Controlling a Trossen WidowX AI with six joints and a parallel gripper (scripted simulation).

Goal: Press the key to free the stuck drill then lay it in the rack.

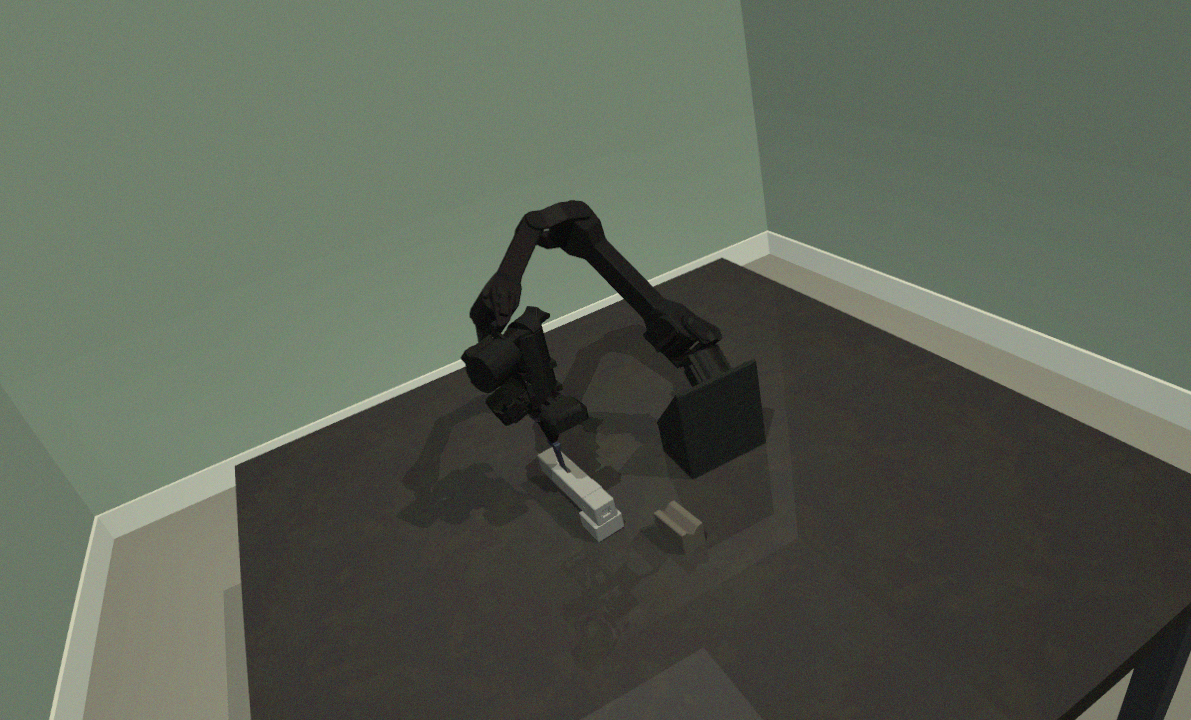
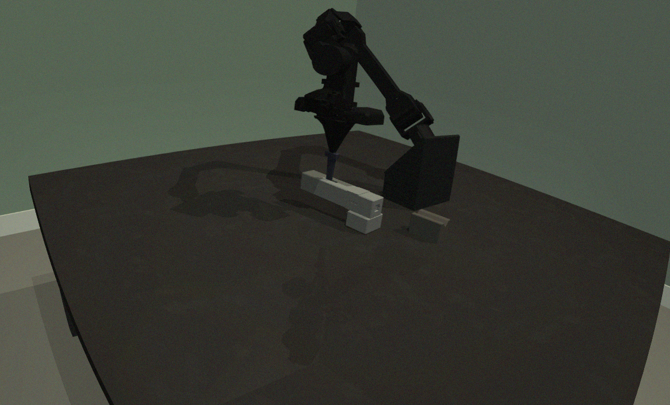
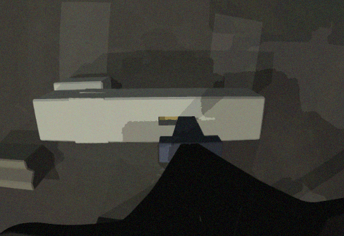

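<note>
Right now the dark blue t-shaped peg is 3 cm below my gripper tip. The rest, counted from my gripper tip: rack block 19 cm to the left, 11 cm below, 9 cm behind; then pale housing 9 cm below, 3 cm to the left, 1 cm behind.
</note>
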